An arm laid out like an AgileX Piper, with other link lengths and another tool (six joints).
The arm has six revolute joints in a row. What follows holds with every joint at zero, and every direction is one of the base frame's. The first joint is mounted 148.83 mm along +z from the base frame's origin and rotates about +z. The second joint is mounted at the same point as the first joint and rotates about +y. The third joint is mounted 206.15 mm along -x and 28.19 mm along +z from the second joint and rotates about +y. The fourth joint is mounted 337.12 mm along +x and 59.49 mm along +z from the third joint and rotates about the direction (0.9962, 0, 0.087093). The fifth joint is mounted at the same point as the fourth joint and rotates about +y. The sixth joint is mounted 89.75 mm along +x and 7.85 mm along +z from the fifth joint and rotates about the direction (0.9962, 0, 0.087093). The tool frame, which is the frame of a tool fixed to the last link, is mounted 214.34 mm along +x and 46 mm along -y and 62.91 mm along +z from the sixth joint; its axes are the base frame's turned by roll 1.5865, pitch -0.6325 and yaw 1.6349 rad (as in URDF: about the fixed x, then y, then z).
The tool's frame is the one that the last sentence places.
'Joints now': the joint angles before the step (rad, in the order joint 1, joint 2, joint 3, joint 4, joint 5, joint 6). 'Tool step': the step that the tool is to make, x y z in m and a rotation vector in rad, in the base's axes. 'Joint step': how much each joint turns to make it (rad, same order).
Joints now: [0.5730 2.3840 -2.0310 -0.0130 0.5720 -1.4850]
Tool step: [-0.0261 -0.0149 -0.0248 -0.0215 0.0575 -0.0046]
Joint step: [0.0001 -0.0940 0.1730 0.0129 -0.0190 0.0013]
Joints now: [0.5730 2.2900 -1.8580 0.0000 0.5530 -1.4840]
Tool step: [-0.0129 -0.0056 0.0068 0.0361 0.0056 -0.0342]
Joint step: [0.0071 -0.1010 0.1409 -0.0002 -0.0549 0.0532]
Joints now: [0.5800 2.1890 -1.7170 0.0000 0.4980 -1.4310]
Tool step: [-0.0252 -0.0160 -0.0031 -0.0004 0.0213 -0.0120]
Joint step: [0.0020 -0.1308 0.1818 0.0001 -0.0330 0.0179]
